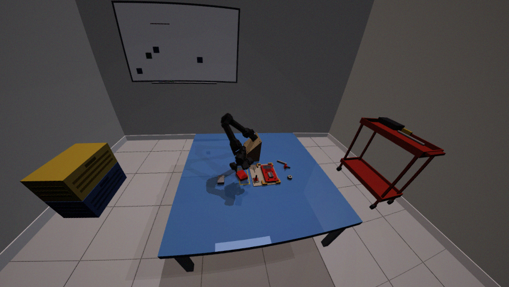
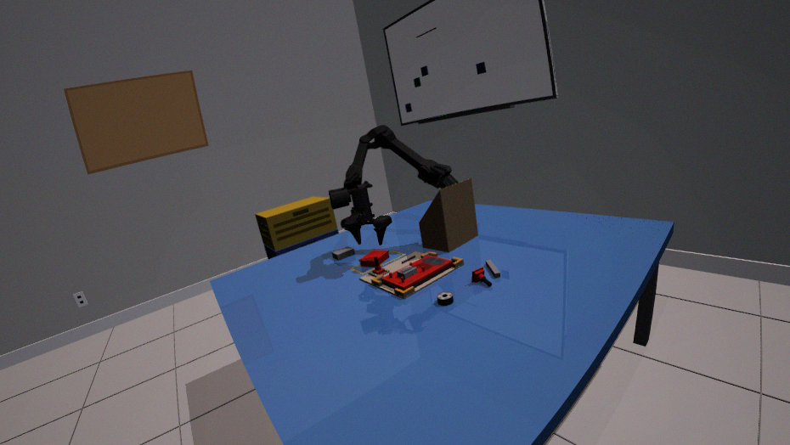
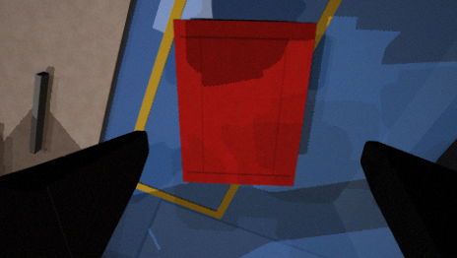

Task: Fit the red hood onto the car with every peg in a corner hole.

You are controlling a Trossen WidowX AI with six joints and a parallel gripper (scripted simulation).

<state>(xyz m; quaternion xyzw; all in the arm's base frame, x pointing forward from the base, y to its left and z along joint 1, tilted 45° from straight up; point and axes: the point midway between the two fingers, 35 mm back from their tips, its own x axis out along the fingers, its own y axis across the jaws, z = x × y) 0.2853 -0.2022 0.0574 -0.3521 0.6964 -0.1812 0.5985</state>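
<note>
The red hood lies 5 cm below my gripper tip. Round my gripper tip: black ring (41 cm to the left, 10 cm ahead, 6 cm below); grey bar (43 cm to the left, 10 cm behind, 6 cm below); grey engine block (24 cm to the left, 6 cm ahead, 4 cm below).
</note>
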